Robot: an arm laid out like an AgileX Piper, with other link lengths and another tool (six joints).
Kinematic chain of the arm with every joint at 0, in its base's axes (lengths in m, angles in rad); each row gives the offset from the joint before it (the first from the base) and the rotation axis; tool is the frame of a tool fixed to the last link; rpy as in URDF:
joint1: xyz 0 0 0.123 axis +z
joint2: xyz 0 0 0 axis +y
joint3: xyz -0.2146 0 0.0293 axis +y
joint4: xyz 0.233 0 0.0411 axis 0.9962 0 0.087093
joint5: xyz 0 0 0 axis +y
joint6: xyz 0.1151 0 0.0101 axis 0.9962 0 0.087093
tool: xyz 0.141 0 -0.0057 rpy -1.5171 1.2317 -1.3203
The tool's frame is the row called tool.
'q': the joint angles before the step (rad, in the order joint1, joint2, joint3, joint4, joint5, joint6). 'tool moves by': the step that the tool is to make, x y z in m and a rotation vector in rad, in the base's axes. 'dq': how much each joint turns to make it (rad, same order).
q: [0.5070 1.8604 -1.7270 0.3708 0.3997 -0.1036]
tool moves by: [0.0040 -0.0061 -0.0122 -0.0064 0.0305 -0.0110]
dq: [-0.0181 0.0186 -0.0005 0.0148 0.0138 -0.0068]
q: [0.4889 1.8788 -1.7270 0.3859 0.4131 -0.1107]
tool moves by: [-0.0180 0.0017 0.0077 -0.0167 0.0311 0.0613]
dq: [-0.0101 -0.0349 -0.0167 0.0570 0.1083 -0.0672]
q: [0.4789 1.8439 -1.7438 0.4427 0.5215 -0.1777]
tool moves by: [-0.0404 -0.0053 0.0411 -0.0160 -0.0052 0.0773]
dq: [0.0001 -0.1378 -0.0025 0.0013 0.1627 -0.0163]
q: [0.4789 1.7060 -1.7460 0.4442 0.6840 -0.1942]
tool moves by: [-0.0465 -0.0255 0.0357 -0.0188 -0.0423 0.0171]
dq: [0.0003 -0.2289 0.1210 -0.0453 0.0815 0.0170]
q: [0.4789 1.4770 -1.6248 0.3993 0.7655 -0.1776]
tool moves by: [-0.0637 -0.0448 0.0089 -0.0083 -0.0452 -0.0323]
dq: [0.0003 -0.3689 0.3042 -0.0691 0.0180 0.0466]
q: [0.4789 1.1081 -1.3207 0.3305 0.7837 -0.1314]
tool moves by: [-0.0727 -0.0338 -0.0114 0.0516 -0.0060 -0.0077]
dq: [-0.0004 -0.3955 0.2916 -0.0041 0.0638 0.0613]
